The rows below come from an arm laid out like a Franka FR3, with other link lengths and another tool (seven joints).
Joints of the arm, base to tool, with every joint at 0 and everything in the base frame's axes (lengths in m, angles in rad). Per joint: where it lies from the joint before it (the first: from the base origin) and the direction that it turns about. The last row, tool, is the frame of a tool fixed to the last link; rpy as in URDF.
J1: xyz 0.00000 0.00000 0.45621 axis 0 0 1
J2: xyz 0.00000 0.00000 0.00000 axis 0 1 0
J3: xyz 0.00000 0.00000 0.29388 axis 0 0 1
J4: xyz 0.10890 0.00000 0.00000 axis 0 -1 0
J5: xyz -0.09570 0.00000 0.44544 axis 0 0 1
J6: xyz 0.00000 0.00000 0.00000 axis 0 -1 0
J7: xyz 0.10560 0.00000 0.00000 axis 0 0 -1
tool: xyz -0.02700 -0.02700 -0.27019 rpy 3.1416 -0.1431 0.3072
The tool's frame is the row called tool.
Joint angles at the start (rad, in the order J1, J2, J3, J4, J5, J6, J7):
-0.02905 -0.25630 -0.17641 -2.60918 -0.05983 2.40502 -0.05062
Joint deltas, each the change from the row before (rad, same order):
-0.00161 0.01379 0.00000 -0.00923 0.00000 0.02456 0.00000
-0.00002 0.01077 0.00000 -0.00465 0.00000 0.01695 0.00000
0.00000 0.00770 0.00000 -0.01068 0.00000 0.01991 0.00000
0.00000 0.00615 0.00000 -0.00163 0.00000 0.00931 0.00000
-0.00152 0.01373 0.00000 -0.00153 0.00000 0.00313 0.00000
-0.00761 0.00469 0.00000 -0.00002 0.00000 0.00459 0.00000
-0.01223 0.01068 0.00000 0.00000 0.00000 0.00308 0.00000
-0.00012 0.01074 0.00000 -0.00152 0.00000 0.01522 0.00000
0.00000 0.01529 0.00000 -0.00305 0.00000 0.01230 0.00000
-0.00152 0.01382 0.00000 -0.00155 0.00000 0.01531 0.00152
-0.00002 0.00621 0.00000 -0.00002 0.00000 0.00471 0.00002
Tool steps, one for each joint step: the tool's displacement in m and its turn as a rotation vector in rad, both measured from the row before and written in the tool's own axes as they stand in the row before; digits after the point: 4 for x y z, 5 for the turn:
-0.0030 0.0002 0.0085 -0.00207 0.00107 0.00089
-0.0014 -0.0001 0.0058 -0.00161 0.00112 -0.00046
-0.0031 -0.0011 0.0064 -0.00094 0.00134 -0.00060
-0.0004 0.0001 0.0029 -0.00119 0.00124 -0.00028
-0.0047 -0.0002 0.0064 0.00236 -0.01187 0.00170
-0.0020 0.0036 0.0016 -0.00190 -0.00043 0.00736
-0.0053 0.0051 0.0042 -0.00081 -0.00773 0.01213
-0.0003 0.0004 0.0046 -0.00225 0.00240 -0.00037
-0.0035 -0.0006 0.0072 0.00044 -0.00616 -0.00023
-0.0018 0.0008 0.0058 -0.00201 -0.00056 0.00254
-0.0008 0.0000 0.0025 -0.00021 -0.00165 -0.00008

